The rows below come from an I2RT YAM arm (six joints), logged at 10 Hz.
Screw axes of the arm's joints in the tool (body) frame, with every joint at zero. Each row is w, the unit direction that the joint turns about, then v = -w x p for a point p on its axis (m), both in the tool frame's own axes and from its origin. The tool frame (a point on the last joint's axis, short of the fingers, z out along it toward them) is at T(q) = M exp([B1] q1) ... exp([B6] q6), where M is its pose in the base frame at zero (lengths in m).
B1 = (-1, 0, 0, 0, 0.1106, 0)
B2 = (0, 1, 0, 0.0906, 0, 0.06)
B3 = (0, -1, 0, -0.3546, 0, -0.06)
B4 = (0, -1, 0, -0.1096, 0, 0)
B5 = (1, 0, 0, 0, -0.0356, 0)
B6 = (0, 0, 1, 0, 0, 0)
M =
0 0 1 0.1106
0 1 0 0
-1 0 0 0.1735
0 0 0 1
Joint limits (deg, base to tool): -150..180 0..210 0..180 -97..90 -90..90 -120..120
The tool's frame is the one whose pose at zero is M.
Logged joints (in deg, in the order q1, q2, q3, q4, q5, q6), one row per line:
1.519, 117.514, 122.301, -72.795, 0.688, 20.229
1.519, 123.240, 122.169, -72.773, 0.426, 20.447
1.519, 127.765, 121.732, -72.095, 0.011, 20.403
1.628, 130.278, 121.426, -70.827, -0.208, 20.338
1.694, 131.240, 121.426, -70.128, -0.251, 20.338
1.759, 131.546, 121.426, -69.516, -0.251, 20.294
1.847, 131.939, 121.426, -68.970, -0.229, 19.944
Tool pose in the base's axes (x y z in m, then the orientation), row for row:
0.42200, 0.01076, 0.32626, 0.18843, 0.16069, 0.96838, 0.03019
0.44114, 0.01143, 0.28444, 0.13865, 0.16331, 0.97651, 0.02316
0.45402, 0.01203, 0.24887, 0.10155, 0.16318, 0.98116, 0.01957
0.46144, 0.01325, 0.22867, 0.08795, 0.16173, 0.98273, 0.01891
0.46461, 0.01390, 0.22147, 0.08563, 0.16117, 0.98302, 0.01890
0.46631, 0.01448, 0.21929, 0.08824, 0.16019, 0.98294, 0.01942
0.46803, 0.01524, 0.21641, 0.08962, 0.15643, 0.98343, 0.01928
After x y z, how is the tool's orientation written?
As a quaternion, w x y z.
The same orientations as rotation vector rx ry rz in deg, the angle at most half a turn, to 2 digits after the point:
25.90, 156.07, 4.87
27.05, 161.77, 3.84
27.61, 166.03, 3.31
27.59, 167.62, 3.23
27.53, 167.90, 3.23
27.32, 167.63, 3.31
26.66, 167.58, 3.29

